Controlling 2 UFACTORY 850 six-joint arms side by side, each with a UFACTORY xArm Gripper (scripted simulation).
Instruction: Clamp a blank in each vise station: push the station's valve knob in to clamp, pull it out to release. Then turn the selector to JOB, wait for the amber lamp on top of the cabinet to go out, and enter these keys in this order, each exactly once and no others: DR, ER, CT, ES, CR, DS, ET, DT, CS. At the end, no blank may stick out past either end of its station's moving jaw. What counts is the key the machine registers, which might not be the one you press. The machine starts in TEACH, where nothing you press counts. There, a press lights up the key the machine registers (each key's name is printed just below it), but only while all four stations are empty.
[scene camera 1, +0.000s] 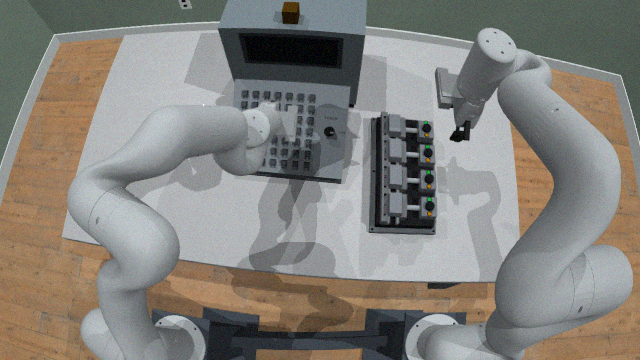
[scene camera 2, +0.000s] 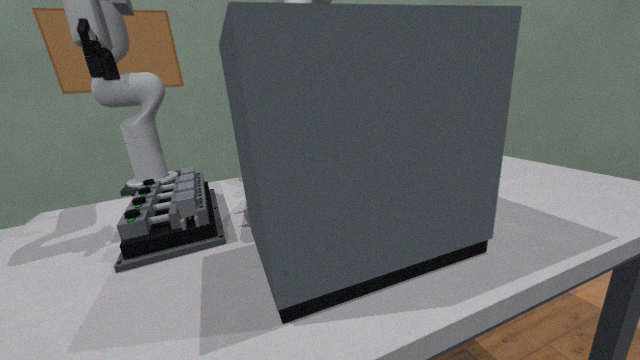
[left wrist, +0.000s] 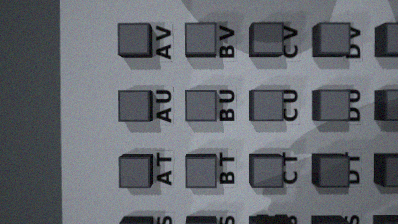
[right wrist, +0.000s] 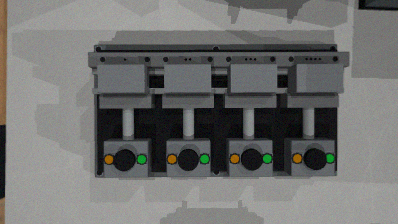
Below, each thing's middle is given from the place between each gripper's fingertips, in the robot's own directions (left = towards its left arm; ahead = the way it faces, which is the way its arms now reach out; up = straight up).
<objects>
I see the key panel (left wrist: 91, 72) 1 cm ahead of my left hand, 5 cm to the right of it and 8 cm below it.
I see my right gripper (scene camera 2: 107, 78) 130 mm short of the key panel, 410 mm to the right of it and 300 mm above it.
</objects>
